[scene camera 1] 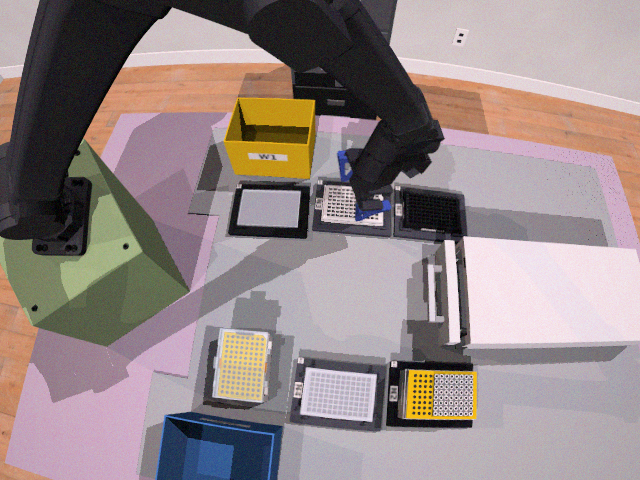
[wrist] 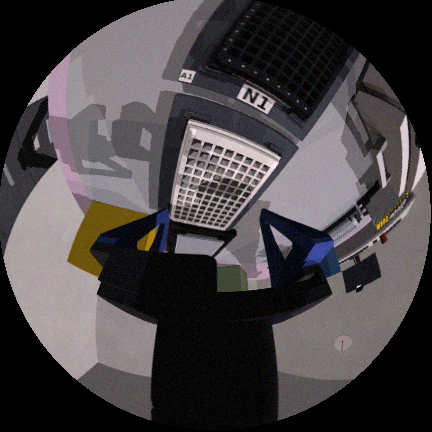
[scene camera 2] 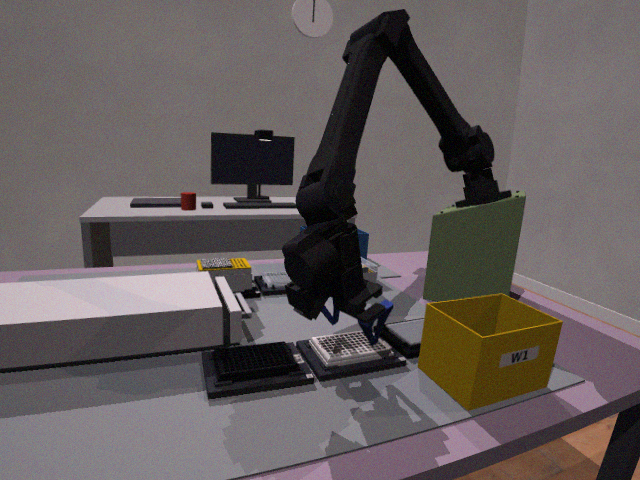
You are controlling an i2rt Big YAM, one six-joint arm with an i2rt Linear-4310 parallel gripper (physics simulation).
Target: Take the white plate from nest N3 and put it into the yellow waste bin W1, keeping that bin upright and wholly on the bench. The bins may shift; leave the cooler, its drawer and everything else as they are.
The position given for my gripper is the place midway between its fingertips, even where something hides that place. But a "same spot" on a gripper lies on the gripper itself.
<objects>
my gripper: scene camera 1 350,200; wrist; scene camera 2
yellow bin W1: scene camera 1; wrist 100,217; scene camera 2
white plate: scene camera 1 339,203; wrist 218,171; scene camera 2 342,349
same spot on yellow bin W1: (scene camera 2: 482,350) = (scene camera 1: 312,107)
same spot on my gripper: (scene camera 2: 366,318) = (wrist: 94,254)
</objects>
